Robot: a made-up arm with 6 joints. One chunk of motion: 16 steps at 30 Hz.
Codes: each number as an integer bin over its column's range. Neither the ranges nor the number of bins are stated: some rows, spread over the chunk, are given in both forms.
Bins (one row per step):
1: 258 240 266 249 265 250
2: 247 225 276 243 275 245
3: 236 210 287 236 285 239
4: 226 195 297 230 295 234
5: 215 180 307 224 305 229
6: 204 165 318 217 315 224
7: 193 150 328 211 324 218
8: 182 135 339 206 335 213
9: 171 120 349 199 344 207
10: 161 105 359 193 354 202
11: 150 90 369 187 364 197
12: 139 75 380 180 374 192
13: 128 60 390 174 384 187
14: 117 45 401 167 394 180
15: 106 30 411 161 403 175
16: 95 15 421 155 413 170
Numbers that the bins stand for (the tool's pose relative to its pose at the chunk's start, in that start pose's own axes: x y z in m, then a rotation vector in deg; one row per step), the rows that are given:
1: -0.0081 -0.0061 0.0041 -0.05 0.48 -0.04
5: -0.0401 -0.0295 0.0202 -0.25 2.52 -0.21
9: -0.0728 -0.0530 0.0366 -0.44 4.50 -0.38
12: -0.0966 -0.0706 0.0487 -0.59 6.03 -0.50
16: -0.1294 -0.0941 0.0648 -0.79 8.01 -0.67
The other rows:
2: -0.0163 -0.0119 0.0080 -0.10 0.99 -0.08
3: -0.0245 -0.0178 0.0123 -0.15 1.50 -0.13
4: -0.0319 -0.0237 0.0162 -0.20 2.01 -0.17
6: -0.0483 -0.0354 0.0245 -0.30 3.03 -0.25
7: -0.0565 -0.0413 0.0284 -0.35 3.49 -0.29
8: -0.0647 -0.0472 0.0327 -0.39 4.05 -0.33
10: -0.0803 -0.0589 0.0405 -0.49 5.01 -0.42
11: -0.0885 -0.0648 0.0444 -0.54 5.52 -0.46
13: -0.1048 -0.0765 0.0526 -0.64 6.54 -0.54
14: -0.1130 -0.0824 0.0569 -0.69 7.05 -0.59
15: -0.1212 -0.0883 0.0609 -0.74 7.50 -0.63

